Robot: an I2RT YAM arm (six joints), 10 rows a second.
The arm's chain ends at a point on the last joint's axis. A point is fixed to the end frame.
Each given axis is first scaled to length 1.
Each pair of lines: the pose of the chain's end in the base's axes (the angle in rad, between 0 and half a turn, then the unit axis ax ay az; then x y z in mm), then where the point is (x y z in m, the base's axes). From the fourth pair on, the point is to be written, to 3 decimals.
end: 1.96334, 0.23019, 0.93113, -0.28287, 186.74, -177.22, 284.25
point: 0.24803 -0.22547 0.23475
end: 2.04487, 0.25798, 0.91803, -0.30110, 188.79, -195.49, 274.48
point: 0.24298 -0.24763 0.22082
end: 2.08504, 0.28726, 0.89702, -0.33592, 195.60, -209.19, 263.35
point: 0.24380 -0.26705 0.20984
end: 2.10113, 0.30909, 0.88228, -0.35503, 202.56, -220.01, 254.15
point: 0.247 -0.281 0.201
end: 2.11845, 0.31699, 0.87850, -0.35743, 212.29, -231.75, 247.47
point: 0.255 -0.293 0.194
